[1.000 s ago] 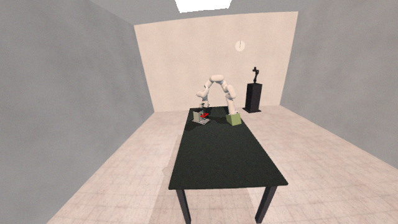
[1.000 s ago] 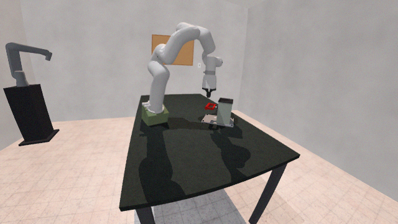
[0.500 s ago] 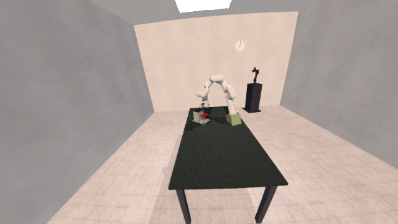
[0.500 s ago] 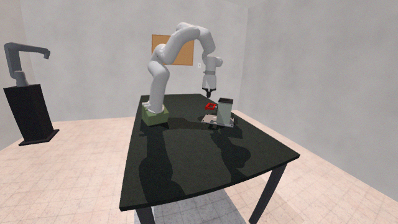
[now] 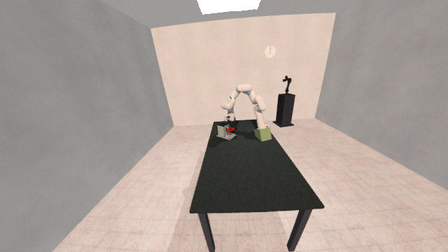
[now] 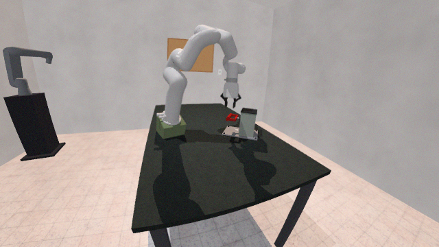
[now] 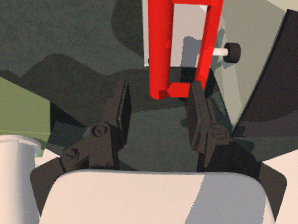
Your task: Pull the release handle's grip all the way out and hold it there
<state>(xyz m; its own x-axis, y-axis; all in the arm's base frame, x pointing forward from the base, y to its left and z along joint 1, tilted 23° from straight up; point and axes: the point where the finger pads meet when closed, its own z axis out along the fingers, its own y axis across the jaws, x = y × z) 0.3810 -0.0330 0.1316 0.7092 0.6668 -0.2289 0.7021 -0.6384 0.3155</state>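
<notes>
Now: the light baseplate 190 mm below my hand, 70 mm to the right of it and 70 mm ahead of it.
</notes>
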